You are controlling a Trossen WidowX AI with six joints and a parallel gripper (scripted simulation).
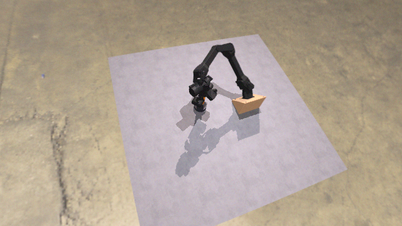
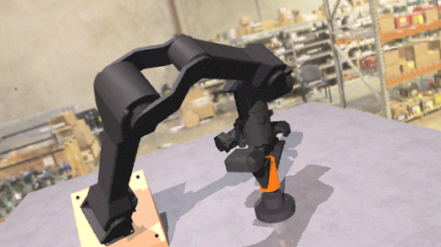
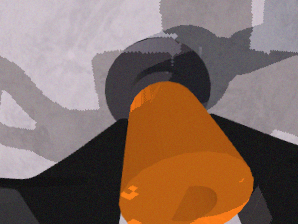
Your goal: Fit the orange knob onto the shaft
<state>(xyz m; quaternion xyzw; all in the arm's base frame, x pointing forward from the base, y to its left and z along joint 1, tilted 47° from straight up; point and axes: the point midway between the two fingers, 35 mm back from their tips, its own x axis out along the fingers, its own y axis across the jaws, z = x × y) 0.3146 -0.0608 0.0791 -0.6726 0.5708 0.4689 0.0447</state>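
The pedestal is 40 mm below my gripper tip. Also, from my gripper tip: orange knob (20 mm above).
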